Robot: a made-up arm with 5 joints.
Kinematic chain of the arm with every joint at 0, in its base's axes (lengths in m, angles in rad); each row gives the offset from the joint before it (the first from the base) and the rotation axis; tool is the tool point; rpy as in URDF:
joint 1: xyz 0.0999 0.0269 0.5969 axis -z
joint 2: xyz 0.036 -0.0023 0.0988 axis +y
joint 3: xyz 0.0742 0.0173 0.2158 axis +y
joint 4: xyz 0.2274 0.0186 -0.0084 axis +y
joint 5: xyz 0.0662 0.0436 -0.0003 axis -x
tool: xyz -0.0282 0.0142 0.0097 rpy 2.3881 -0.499 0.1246
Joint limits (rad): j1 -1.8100..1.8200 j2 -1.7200..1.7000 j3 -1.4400..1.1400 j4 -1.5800..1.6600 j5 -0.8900..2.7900
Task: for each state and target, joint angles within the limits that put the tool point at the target. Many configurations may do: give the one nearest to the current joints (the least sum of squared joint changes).
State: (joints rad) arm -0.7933 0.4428 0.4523 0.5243 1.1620
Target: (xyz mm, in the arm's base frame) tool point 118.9 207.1 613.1
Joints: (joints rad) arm -0.9380 0.3999 1.1400 0.6527 1.2143
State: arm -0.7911 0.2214 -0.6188 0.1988 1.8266
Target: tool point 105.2 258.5 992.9
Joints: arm -1.1840 -0.6143 0.1444 0.4886 1.8601
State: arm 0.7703 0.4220 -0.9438 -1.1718 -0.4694
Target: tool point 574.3 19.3 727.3
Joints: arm 0.1969 0.8558 -0.4716 -1.2981 -0.4776
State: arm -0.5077 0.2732 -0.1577 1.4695 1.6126
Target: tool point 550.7 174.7 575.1
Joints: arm -0.1295 1.1707 -0.7711 0.9256 1.4658
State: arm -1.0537 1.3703 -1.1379 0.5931 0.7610
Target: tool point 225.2 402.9 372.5
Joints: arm -1.0086 1.7000 -0.7758 0.2482 0.6176
